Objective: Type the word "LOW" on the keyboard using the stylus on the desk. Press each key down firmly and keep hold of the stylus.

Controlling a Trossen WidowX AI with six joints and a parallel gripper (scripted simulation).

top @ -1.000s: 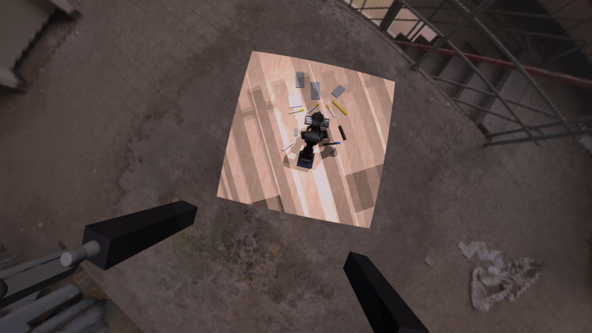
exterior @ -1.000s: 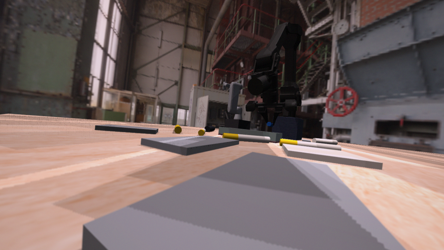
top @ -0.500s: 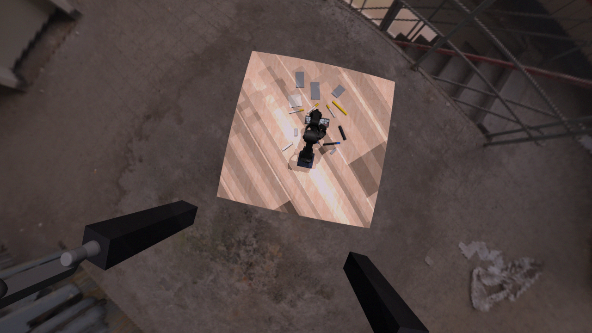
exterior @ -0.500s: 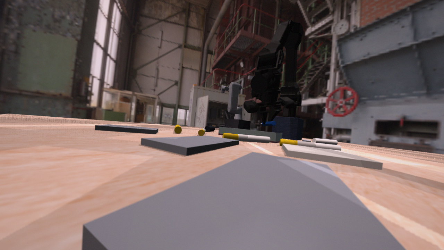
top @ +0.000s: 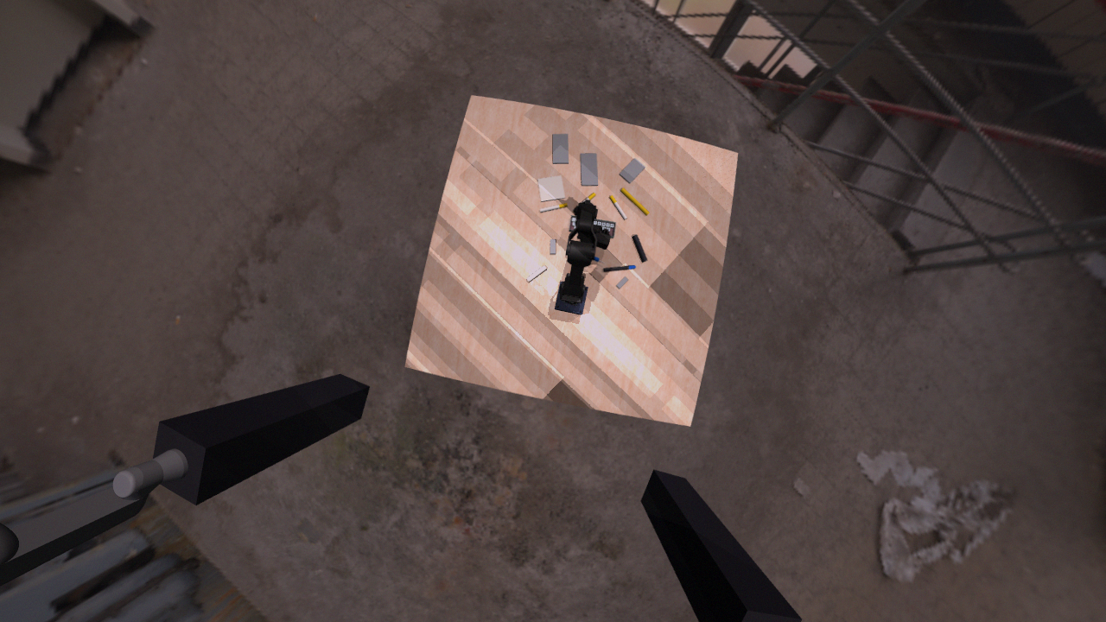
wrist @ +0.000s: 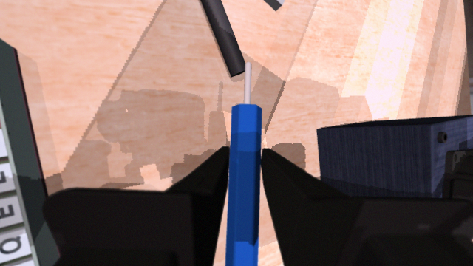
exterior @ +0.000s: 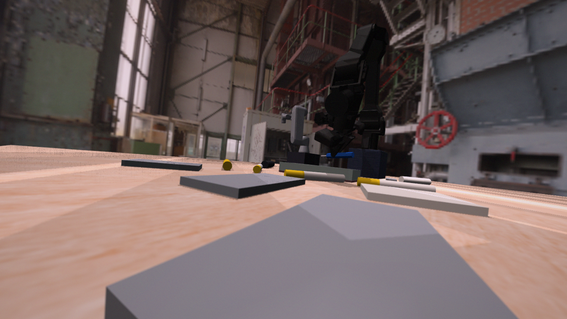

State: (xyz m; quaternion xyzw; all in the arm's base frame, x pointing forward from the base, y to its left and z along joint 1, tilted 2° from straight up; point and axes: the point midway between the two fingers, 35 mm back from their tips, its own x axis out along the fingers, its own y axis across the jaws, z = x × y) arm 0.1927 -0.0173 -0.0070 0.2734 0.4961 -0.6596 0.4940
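My gripper tip is 10 mm to the left of the blue stylus. Round my gripper tip: stylus tip: 50 mm to the right; short black cylinder: 120 mm ahead, 180 mm to the right, 50 mm below.
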